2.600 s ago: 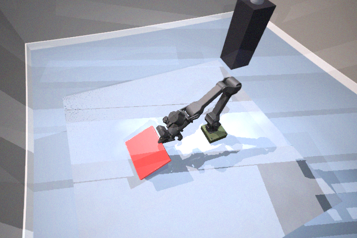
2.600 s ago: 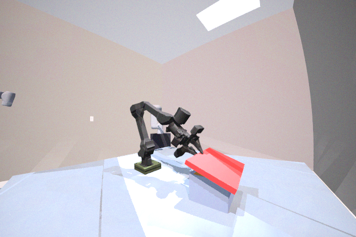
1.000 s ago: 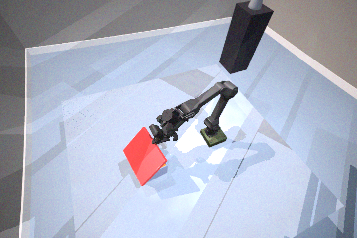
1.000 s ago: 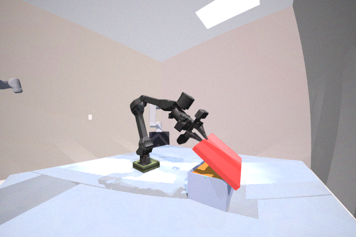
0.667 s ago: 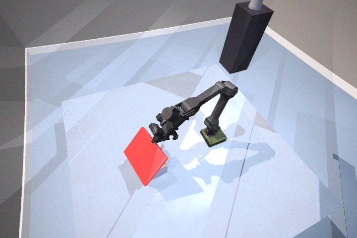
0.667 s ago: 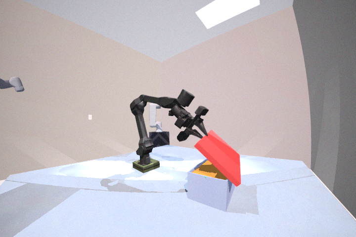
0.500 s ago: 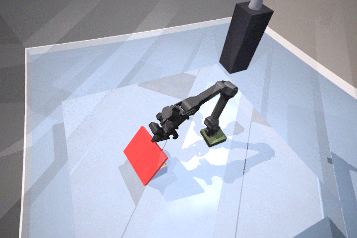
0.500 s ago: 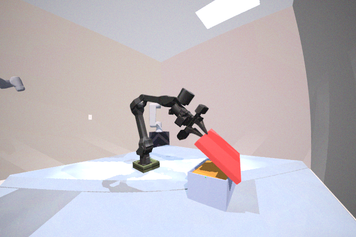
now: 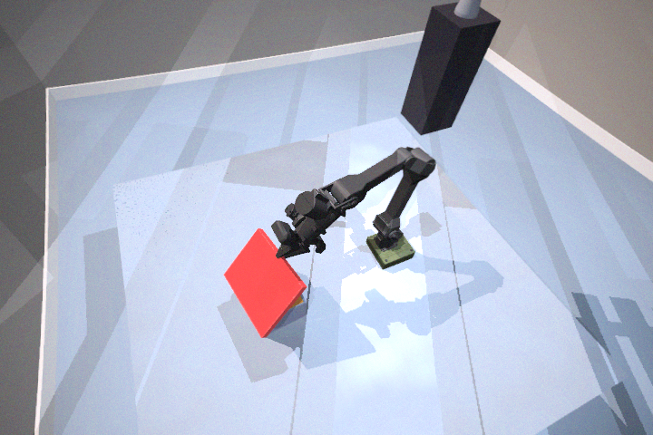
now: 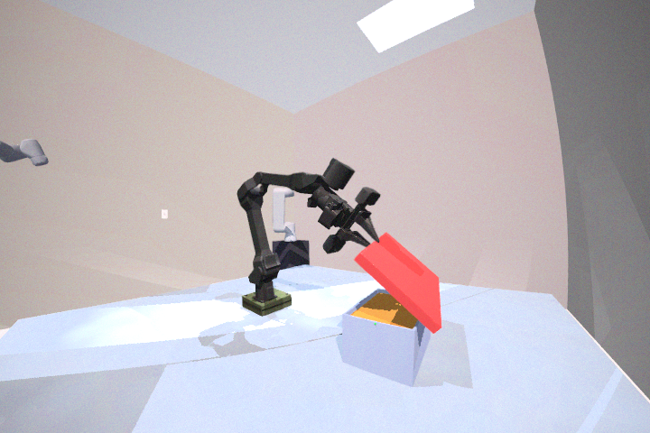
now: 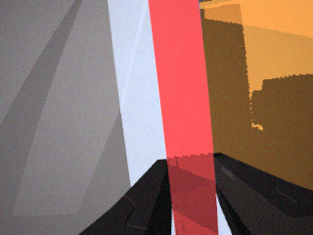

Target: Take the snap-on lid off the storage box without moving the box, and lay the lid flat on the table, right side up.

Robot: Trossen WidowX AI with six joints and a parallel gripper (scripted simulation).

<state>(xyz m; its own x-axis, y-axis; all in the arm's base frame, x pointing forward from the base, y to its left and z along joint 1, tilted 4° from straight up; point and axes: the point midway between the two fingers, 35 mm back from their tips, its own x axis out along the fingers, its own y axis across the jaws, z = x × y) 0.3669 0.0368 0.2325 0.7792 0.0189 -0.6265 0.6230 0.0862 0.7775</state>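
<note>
Right now my gripper tip is 60 mm short of the red lid, 50 mm above it and 20 mm to the right of it. Round my gripper tip: box (180 mm below, 40 mm ahead, 10 mm to the left).
</note>
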